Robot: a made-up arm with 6 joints. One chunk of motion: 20 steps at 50 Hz.
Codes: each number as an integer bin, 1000 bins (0 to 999) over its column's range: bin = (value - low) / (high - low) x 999, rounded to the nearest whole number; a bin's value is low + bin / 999 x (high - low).
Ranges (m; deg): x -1.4..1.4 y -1.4..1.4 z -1.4..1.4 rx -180..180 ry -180..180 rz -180..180
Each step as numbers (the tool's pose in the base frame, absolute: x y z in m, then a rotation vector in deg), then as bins.
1 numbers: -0.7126 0.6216 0.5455 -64.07 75.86 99.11
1 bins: 245 721 694 322 710 775
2 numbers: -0.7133 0.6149 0.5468 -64.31 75.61 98.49
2 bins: 245 719 695 321 709 773
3 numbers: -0.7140 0.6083 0.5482 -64.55 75.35 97.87
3 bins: 245 717 695 320 709 771
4 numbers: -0.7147 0.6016 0.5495 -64.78 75.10 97.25
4 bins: 245 714 696 320 708 769
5 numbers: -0.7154 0.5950 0.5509 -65.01 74.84 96.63
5 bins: 244 712 696 319 707 768
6 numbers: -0.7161 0.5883 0.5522 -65.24 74.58 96.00
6 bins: 244 709 697 318 706 766
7 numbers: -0.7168 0.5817 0.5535 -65.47 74.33 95.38
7 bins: 244 707 697 318 706 764
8 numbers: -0.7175 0.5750 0.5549 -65.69 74.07 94.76
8 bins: 244 705 697 317 705 762
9 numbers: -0.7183 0.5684 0.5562 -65.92 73.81 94.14
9 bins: 243 702 698 317 704 761
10 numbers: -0.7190 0.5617 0.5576 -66.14 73.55 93.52
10 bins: 243 700 698 316 704 759
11 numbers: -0.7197 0.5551 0.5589 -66.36 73.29 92.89
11 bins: 243 698 699 315 703 757
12 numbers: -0.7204 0.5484 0.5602 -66.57 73.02 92.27
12 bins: 242 695 699 315 702 756
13 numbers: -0.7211 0.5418 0.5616 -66.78 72.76 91.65
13 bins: 242 693 700 314 701 754
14 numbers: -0.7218 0.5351 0.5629 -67.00 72.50 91.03
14 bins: 242 690 700 314 701 752
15 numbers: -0.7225 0.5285 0.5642 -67.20 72.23 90.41
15 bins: 242 688 701 313 700 750
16 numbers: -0.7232 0.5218 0.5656 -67.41 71.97 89.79
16 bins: 241 686 701 312 699 749
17 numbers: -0.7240 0.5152 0.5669 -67.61 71.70 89.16
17 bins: 241 683 702 312 698 747
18 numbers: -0.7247 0.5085 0.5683 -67.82 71.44 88.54
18 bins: 241 681 702 311 698 745
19 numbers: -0.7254 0.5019 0.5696 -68.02 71.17 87.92
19 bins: 241 679 703 311 697 743
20 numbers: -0.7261 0.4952 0.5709 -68.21 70.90 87.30
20 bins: 240 676 703 310 696 742
